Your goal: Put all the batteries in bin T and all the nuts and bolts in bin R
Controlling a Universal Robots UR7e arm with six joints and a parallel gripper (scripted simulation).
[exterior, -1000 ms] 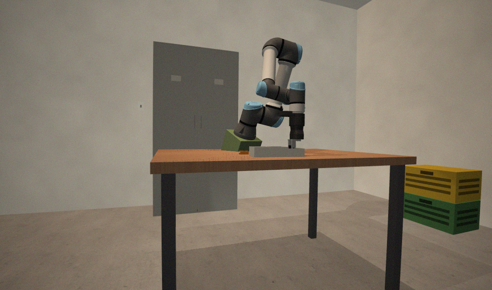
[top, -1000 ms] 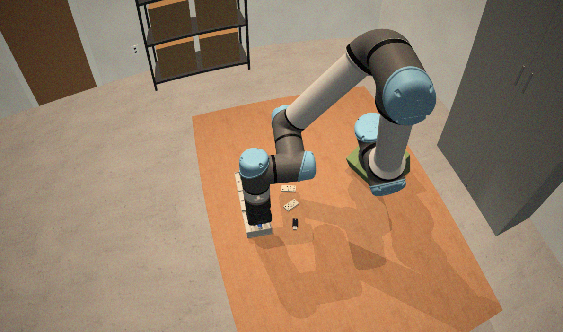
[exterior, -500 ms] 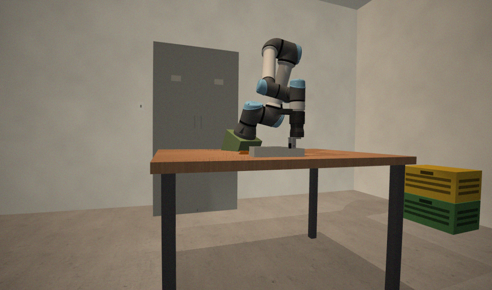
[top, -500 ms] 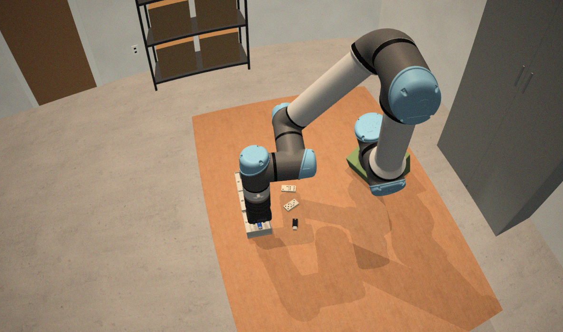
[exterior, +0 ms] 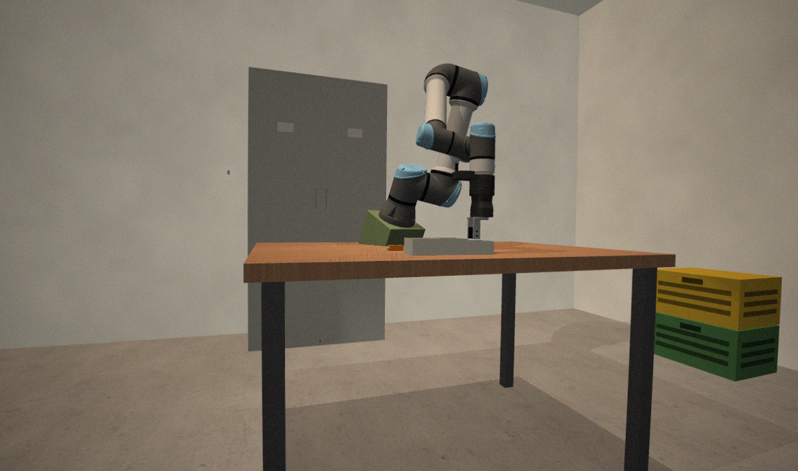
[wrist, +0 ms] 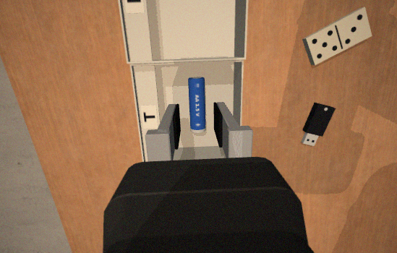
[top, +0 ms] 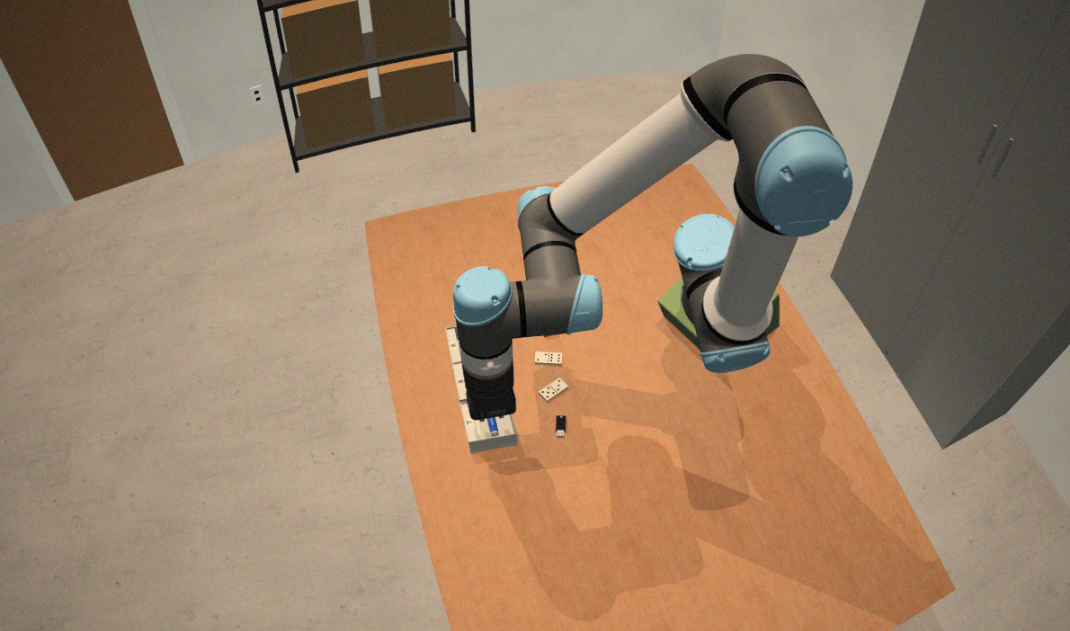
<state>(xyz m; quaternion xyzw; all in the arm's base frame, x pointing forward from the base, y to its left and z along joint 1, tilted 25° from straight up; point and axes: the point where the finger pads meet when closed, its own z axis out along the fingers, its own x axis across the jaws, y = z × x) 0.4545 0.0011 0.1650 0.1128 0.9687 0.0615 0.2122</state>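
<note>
Now: hand 50 mm above the blue cylindrical battery. From my hand the other things lie so: black USB stick 110 mm behind, 50 mm to the left, 60 mm below; then grey bolt 40 mm behind, 160 mm to the right, 50 mm below; then grey bin row 10 mm behind, 80 mm to the right, 40 mm below.
</note>
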